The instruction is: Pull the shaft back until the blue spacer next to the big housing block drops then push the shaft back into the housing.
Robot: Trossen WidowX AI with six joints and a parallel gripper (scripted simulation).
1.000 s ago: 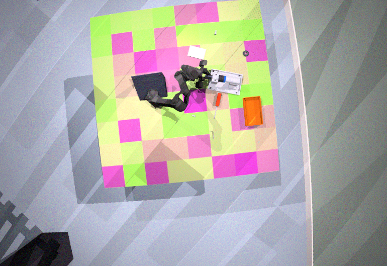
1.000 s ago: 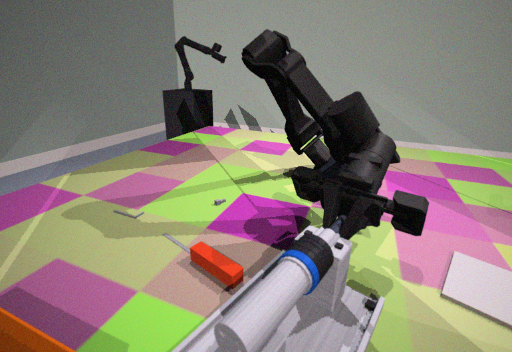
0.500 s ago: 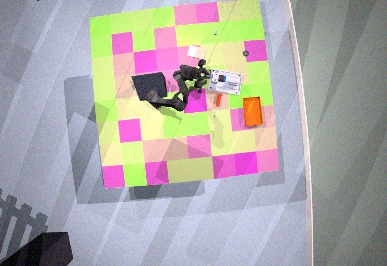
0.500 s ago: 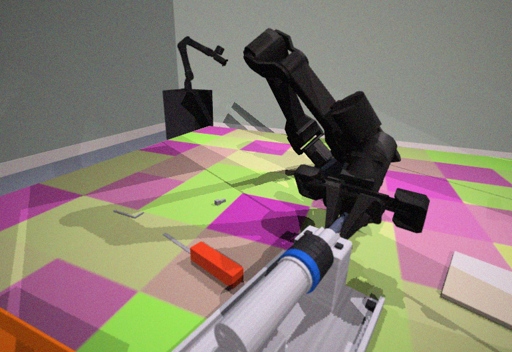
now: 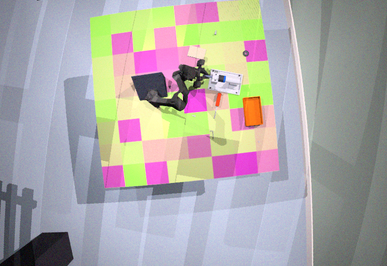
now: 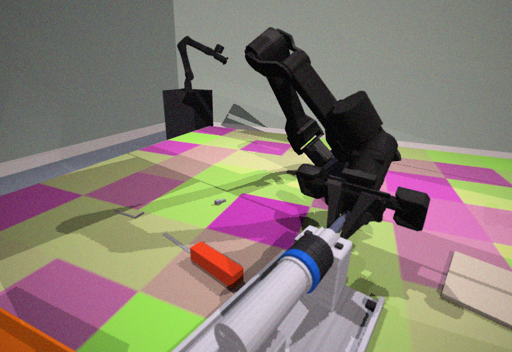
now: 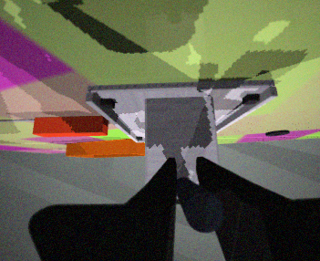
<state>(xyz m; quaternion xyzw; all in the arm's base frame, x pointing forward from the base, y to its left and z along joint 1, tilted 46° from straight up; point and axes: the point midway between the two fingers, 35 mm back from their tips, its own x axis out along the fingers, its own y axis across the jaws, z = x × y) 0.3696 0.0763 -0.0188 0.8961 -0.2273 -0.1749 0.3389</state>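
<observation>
Now: the grey-blue shaft 5 cm ahead of my gripper tip, 2 cm above it and 1 cm to the right of it. From my gripper tip the other things lie so: small bolt (25 cm to the right, 14 cm behind, 6 cm below); then beige card (20 cm to the left, 6 cm below, 6 cm behind); then blue spacer (10 cm ahead, 3 cm to the right, 2 cm above).
</observation>
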